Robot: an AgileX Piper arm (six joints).
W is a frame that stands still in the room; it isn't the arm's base.
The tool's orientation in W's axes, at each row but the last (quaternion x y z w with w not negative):
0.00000, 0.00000, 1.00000, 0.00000
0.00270, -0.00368, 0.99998, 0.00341
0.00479, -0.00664, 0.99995, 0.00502
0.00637, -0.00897, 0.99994, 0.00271
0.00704, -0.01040, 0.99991, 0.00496
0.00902, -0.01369, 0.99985, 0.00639
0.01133, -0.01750, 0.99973, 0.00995
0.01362, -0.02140, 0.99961, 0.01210
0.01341, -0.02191, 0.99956, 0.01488
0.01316, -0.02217, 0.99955, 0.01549
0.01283, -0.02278, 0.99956, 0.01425
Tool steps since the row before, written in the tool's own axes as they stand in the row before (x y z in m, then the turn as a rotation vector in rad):
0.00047, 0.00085, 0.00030, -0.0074, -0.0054, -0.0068
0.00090, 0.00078, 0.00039, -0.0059, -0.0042, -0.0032
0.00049, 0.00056, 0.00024, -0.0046, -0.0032, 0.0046
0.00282, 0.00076, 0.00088, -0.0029, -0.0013, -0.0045
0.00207, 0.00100, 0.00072, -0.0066, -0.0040, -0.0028
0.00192, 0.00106, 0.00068, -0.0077, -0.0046, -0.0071
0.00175, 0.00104, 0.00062, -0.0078, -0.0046, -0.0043
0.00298, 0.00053, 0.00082, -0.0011, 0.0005, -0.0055
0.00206, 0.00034, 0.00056, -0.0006, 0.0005, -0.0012
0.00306, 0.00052, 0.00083, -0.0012, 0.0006, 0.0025
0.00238, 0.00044, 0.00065, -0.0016, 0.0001, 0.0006
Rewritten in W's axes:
-0.00047, -0.00085, 0.00030, 0.0074, 0.0054, -0.0068
-0.00090, -0.00078, 0.00039, 0.0059, 0.0042, -0.0032
-0.00049, -0.00056, 0.00024, 0.0047, 0.0031, 0.0046
-0.00281, -0.00076, 0.00090, 0.0028, 0.0014, -0.0045
-0.00207, -0.00099, 0.00073, 0.0066, 0.0040, -0.0028
-0.00192, -0.00105, 0.00069, 0.0076, 0.0047, -0.0071
-0.00176, -0.00103, 0.00062, 0.0078, 0.0046, -0.0043
-0.00297, -0.00049, 0.00088, 0.0009, -0.0003, -0.0055
-0.00205, -0.00030, 0.00060, 0.0006, -0.0005, -0.0012
-0.00305, -0.00046, 0.00089, 0.0012, -0.0007, 0.0024
-0.00237, -0.00040, 0.00069, 0.0016, -0.0002, 0.0006

